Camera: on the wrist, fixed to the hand. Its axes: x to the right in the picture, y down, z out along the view.
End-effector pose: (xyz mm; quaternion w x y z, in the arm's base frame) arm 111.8 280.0 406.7 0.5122 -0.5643 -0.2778 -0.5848
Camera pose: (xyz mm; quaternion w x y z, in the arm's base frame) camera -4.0 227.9 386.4 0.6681 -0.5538 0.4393 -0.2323
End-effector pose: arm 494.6 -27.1 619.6 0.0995 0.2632 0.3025 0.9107
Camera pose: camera 464.7 -15.4 495.1 0.5526 -0.1587 0.1611 -0.8022
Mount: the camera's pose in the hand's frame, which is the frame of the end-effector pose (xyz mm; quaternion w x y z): -23.0 -83.8 -94.8 0.6686 -0.2281 0.2178 0.6735
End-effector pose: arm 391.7 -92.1 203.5 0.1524 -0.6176 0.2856 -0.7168
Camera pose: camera 315.2 8.2 228.2 0.3816 -0.0992 0.8036 -0.4460
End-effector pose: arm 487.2 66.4 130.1 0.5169 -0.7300 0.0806 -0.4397
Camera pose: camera 376.4 52.7 193.9 0.4577 -0.4559 0.7584 -0.0865
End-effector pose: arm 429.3 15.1 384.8 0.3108 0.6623 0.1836 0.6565
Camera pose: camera 348.2 78.3 307.5 0.1233 -0.3526 0.4054 -0.8344
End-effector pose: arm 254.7 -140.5 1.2 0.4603 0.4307 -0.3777 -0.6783
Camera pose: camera 322.7 -105.3 -102.1 0.9450 0.0763 -0.2876 -0.1358
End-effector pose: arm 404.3 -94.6 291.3 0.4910 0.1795 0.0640 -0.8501
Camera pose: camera 365.8 -6.2 206.2 0.9278 0.2363 0.2227 -0.1840
